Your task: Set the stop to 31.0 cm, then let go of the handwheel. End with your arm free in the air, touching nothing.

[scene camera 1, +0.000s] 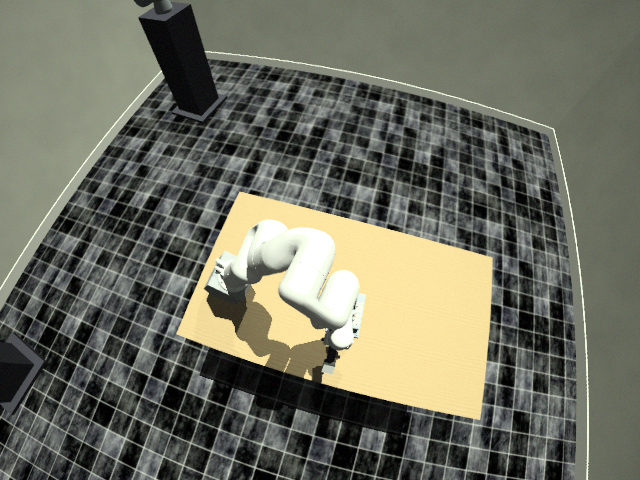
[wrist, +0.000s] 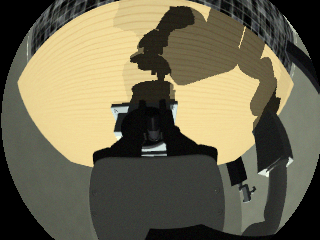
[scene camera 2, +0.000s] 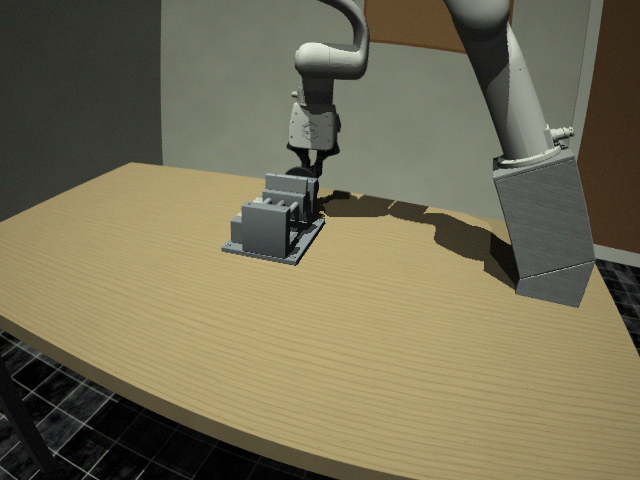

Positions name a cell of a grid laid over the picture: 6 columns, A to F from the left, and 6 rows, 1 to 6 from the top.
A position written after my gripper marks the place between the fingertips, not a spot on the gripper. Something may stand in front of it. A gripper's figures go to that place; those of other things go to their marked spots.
Scene:
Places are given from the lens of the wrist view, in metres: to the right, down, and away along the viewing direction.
my gripper (wrist: C3): -0.01, -0.01, 0.14
stop fixture (wrist: C3): -0.10, -0.02, 0.23

